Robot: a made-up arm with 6 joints.
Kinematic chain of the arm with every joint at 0, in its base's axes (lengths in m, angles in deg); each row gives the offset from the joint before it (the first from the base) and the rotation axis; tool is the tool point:
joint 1: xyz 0 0 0.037 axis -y
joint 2: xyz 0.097 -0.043 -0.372 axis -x
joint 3: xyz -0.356 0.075 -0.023 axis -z
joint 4: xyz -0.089 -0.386 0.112 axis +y
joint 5: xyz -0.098 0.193 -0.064 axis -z
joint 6: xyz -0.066 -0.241 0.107 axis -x
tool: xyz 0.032 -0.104 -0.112
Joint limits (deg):
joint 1: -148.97..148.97
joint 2: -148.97..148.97
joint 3: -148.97..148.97
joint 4: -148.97..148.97
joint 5: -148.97..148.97
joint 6: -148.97..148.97
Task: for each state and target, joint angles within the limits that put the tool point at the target. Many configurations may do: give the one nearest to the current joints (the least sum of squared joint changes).
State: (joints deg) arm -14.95 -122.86 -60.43 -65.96 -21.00 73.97
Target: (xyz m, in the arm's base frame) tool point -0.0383 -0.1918 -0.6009
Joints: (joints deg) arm -24.69 -112.02 -79.00 -60.09 -35.29 69.27
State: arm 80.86 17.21 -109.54 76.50 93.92 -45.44
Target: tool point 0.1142 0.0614 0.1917
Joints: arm 80.23 25.71 -133.68 54.90 71.15 -42.36
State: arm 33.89 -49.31 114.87 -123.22 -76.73 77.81
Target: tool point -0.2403 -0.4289 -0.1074
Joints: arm 33.60 -98.28 127.51 -108.28 -88.55 69.40
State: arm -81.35 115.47 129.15 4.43 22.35 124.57
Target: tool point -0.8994 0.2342 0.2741
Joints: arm -95.23 92.95 148.97 5.45 38.43 148.97
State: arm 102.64 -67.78 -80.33 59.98 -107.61 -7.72
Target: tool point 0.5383 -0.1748 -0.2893
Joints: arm 78.58 -38.50 -51.75 99.36 -89.20 -21.54
